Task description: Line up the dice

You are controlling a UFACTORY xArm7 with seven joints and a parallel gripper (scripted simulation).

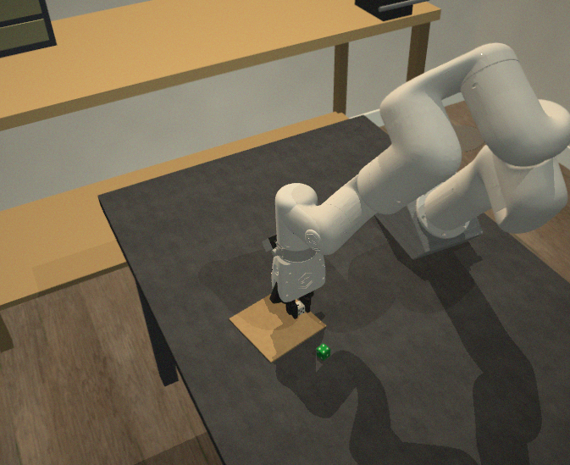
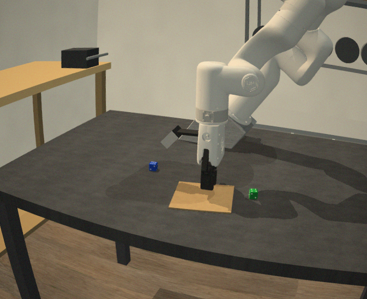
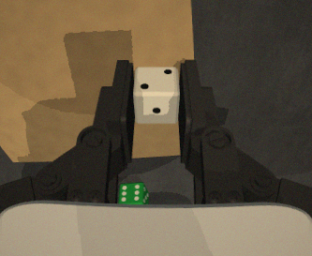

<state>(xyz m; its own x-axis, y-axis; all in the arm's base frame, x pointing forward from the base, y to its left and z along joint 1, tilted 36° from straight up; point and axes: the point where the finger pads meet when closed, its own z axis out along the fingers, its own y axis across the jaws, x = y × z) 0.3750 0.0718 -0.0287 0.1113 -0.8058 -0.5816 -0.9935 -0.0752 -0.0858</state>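
Now: the white die 10 mm below my hand. The rest, counted from my hand: green die (10 mm ahead, 120 mm to the left, 20 mm below); then tan square mat (50 mm ahead, 10 mm to the left, 20 mm below); then blue die (50 mm behind, 170 mm to the right, 20 mm below).
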